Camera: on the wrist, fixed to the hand. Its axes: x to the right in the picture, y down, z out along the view.
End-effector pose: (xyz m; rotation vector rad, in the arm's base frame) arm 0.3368 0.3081 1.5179 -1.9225 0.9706 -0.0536
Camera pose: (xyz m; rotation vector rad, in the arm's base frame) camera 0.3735 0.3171 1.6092 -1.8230 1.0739 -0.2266
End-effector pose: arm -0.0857 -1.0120 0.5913 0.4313 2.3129 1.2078
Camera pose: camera -0.0965 -1.0894 0.5308 0.4321 2.5139 1.1687
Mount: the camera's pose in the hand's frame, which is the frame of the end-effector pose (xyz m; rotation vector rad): -0.0119 -0.0938 -0.0286 0.1078 0.1467 0.0322
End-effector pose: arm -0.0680 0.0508 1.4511 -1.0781 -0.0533 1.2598
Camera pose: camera 0.0127 0.0319 1.5049 -1.0783 0.1424 1.1954
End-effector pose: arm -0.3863 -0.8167 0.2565 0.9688 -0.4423 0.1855
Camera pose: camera -0.3565 -0.8450 0.1666 1.0463 -0.3157 0.3100
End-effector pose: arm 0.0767 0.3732 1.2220 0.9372 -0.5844 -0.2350
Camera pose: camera 0.0886 0.3436 1.1285 1.0390 -0.4800 -0.1054
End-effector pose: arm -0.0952 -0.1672 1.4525 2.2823 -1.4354 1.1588
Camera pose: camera -0.0341 -0.0963 1.4841 2.1973 -1.3916 1.4137
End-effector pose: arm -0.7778 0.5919 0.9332 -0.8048 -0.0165 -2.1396
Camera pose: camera -0.8546 0.6538 0.9278 -0.5809 -0.0417 -2.1426
